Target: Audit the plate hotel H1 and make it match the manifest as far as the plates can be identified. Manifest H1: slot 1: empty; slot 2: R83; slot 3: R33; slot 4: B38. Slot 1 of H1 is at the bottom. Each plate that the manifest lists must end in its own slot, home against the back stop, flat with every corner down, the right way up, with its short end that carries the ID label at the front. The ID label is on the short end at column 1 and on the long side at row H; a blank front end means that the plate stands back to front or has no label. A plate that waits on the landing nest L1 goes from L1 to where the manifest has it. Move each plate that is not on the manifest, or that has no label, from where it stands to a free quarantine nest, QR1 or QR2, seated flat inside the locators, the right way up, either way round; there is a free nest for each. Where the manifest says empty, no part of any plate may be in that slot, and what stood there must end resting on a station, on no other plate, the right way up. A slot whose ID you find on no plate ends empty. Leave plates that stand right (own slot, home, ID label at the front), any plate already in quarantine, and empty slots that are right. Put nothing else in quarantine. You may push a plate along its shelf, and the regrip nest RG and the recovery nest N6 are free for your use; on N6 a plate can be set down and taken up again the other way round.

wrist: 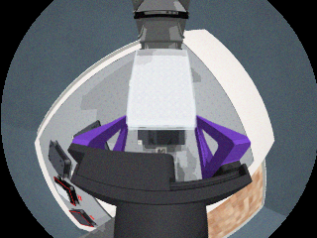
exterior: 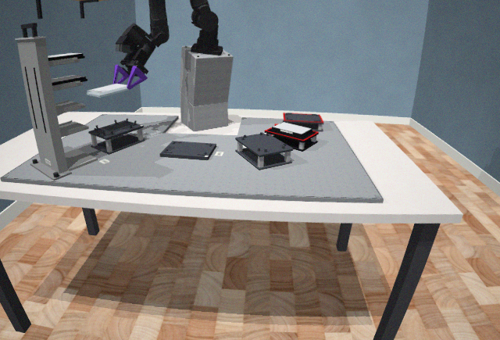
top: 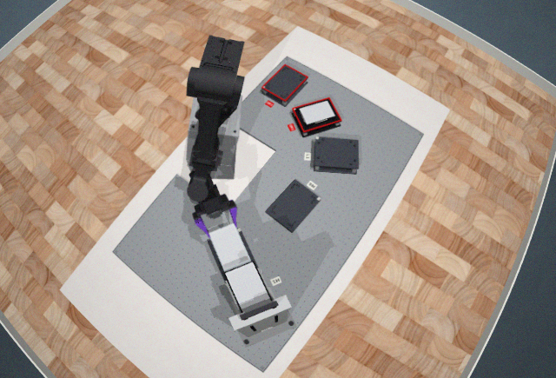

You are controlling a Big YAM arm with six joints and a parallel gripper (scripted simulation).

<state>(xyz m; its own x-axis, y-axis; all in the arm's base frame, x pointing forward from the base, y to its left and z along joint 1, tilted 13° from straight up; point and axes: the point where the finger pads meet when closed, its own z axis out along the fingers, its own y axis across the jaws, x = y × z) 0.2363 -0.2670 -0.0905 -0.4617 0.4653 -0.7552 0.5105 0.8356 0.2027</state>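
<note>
Right now the white plate is 50 mm ahead of my hand and 30 mm to the right of it. Round my hand: plate hotel H1: 260 mm ahead, 160 mm to the right, 10 mm below; regrip nest RG: 150 mm below, 40 mm ahead, 20 mm to the right; flat pad N6: 260 mm to the left, 200 mm below, 90 mm ahead.
</note>
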